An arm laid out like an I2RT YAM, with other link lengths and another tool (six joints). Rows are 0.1 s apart.
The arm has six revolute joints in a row. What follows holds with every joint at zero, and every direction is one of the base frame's.
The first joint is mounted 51 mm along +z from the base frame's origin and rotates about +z.
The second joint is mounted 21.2 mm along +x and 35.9 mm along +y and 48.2 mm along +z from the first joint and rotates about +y.
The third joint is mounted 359 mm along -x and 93.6 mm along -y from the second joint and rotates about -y.
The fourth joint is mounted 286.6 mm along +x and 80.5 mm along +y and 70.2 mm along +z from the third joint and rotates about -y.
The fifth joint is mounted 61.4 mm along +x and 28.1 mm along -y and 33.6 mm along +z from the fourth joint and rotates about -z.
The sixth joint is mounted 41.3 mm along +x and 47 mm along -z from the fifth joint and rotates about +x.
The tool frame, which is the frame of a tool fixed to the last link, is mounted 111 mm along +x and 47 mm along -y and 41 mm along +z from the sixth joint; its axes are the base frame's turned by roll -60.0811, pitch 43.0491 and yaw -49.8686 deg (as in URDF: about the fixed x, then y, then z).
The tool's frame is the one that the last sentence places.
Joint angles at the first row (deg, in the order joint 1, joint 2, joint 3, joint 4, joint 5, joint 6):
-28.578, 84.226, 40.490, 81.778, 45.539, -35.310
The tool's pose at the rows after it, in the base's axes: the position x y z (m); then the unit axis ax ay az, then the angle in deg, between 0 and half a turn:
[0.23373 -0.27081 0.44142 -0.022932 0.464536 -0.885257 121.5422]
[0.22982 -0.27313 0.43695 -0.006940 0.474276 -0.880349 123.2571]
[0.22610 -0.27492 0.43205 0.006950 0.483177 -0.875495 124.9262]
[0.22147 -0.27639 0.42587 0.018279 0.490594 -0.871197 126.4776]
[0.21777 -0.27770 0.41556 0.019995 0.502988 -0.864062 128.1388]
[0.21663 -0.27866 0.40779 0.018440 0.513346 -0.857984 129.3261]
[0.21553 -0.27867 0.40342 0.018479 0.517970 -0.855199 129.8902]
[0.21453 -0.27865 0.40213 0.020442 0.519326 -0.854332 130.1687]
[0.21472 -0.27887 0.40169 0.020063 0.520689 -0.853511 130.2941]
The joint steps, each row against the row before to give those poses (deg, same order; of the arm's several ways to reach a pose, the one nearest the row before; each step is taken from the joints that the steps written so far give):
-0.001, -0.044, 0.001, -0.460, 1.049, 0.001
0.000, -0.022, -0.001, -0.875, 2.447, 0.000
0.002, 0.022, -0.131, -0.675, 2.253, -0.046
-0.155, 0.022, -0.547, -0.242, 1.834, 0.003
-0.240, 0.022, -1.355, -0.415, 1.138, 0.021
-0.086, 0.131, -0.918, -0.502, 0.678, -0.001
0.000, 0.066, -0.590, -0.021, 0.415, 0.000
0.000, -0.022, -0.152, -0.044, 0.350, 0.022
-0.001, 0.000, 0.000, -0.220, 0.065, 0.022

